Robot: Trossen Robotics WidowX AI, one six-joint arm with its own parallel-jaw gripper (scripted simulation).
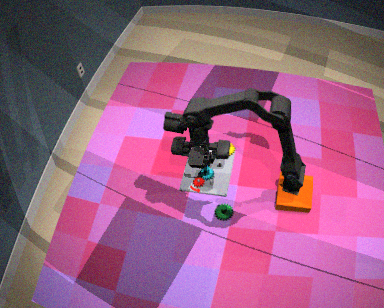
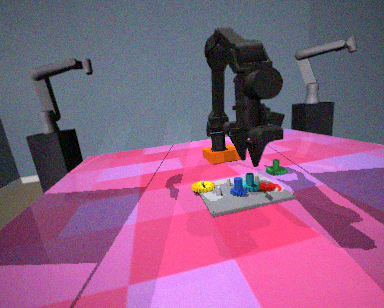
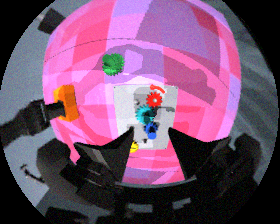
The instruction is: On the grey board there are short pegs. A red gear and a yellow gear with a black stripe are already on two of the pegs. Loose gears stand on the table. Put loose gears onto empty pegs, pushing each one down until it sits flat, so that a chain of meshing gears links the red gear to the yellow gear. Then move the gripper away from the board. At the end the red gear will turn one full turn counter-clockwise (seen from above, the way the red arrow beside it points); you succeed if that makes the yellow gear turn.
Labels:
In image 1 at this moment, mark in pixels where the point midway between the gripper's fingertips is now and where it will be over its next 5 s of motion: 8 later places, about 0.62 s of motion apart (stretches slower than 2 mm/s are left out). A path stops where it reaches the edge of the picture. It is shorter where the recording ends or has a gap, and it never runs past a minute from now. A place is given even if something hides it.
The gripper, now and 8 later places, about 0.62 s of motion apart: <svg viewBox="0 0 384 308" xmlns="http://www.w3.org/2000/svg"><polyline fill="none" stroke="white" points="203,161 214,191 223,203 223,207 223,208 223,207 221,202 221,196 223,189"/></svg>

